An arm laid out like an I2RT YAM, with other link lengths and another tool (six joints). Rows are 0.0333 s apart.
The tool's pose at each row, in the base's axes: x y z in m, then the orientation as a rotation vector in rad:
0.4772 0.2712 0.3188 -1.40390 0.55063 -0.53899
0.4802 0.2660 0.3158 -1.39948 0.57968 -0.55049
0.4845 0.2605 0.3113 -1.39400 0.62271 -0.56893
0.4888 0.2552 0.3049 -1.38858 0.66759 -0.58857
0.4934 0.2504 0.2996 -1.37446 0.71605 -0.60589
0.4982 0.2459 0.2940 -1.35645 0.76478 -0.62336
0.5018 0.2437 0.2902 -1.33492 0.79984 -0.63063
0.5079 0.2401 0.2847 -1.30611 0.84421 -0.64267
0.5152 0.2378 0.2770 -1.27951 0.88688 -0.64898
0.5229 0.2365 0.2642 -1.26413 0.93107 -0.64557
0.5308 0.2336 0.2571 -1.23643 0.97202 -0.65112
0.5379 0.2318 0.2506 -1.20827 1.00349 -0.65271
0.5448 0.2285 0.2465 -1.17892 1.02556 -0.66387
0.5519 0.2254 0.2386 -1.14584 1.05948 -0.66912
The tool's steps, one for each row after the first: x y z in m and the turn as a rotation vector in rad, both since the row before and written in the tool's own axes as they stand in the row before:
0.0058 0.0026 -0.0023 -0.00438 0.02687 0.00887
0.0071 0.0040 -0.0016 -0.00764 0.04055 0.01164
0.0072 0.0059 -0.0012 -0.00863 0.04251 0.01150
0.0070 0.0047 -0.0002 -0.00311 0.04440 0.01782
0.0071 0.0049 0.0004 -0.00038 0.04517 0.01909
0.0044 0.0034 0.0013 0.00576 0.03027 0.02059
0.0073 0.0046 0.0025 0.00866 0.04041 0.02464
0.0072 0.0068 0.0044 0.00578 0.03594 0.02634
0.0076 0.0118 0.0052 -0.00677 0.03054 0.02776
0.0080 0.0056 0.0051 0.00642 0.03471 0.02632
0.0065 0.0052 0.0052 0.00942 0.02594 0.02517
0.0070 0.0024 0.0045 0.01679 0.02486 0.01591
0.0079 0.0061 0.0048 0.01256 0.03088 0.02578

